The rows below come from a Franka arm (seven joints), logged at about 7 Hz.
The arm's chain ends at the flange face. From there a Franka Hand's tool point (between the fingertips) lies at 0.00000 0.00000 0.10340 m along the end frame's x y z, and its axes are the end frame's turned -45 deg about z.
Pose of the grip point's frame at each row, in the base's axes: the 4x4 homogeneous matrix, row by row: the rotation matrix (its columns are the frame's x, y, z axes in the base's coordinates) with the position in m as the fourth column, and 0 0 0 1 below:
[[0.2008 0.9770 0.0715 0.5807], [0.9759 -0.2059 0.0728 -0.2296], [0.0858 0.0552 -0.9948 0.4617], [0 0 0 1]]
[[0.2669 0.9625 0.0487 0.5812], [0.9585 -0.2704 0.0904 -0.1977], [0.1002 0.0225 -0.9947 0.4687], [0 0 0 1]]
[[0.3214 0.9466 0.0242 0.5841], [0.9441 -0.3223 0.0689 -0.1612], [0.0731 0.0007 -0.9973 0.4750], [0 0 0 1]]
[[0.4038 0.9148 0.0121 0.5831], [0.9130 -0.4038 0.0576 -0.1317], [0.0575 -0.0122 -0.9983 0.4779], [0 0 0 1]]
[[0.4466 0.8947 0.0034 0.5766], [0.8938 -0.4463 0.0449 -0.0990], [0.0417 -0.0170 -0.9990 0.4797], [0 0 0 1]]
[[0.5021 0.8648 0.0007 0.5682], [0.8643 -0.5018 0.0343 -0.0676], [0.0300 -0.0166 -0.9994 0.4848], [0 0 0 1]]
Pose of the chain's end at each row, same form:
[[0.8328 0.5489 0.0715 0.5733], [0.5445 -0.8357 0.0728 -0.2371], [0.0997 -0.0216 -0.9948 0.5646], [0 0 0 1]]
[[0.8693 0.4919 0.0487 0.5762], [0.4866 -0.8690 0.0904 -0.2070], [0.0868 -0.0549 -0.9947 0.5716], [0 0 0 1]]
[[0.8966 0.4421 0.0242 0.5816], [0.4397 -0.8955 0.0689 -0.1683], [0.0522 -0.0512 -0.9973 0.5781], [0 0 0 1]]
[[0.9324 0.3613 0.0121 0.5818], [0.3601 -0.9311 0.0576 -0.1377], [0.0320 -0.0493 -0.9983 0.5811], [0 0 0 1]]
[[0.9484 0.3169 0.0034 0.5762], [0.3164 -0.9476 0.0449 -0.1036], [0.0175 -0.0415 -0.9990 0.5830], [0 0 0 1]]
[[0.9665 0.2565 0.0007 0.5681], [0.2563 -0.9660 0.0343 -0.0711], [0.0095 -0.0330 -0.9994 0.5881], [0 0 0 1]]

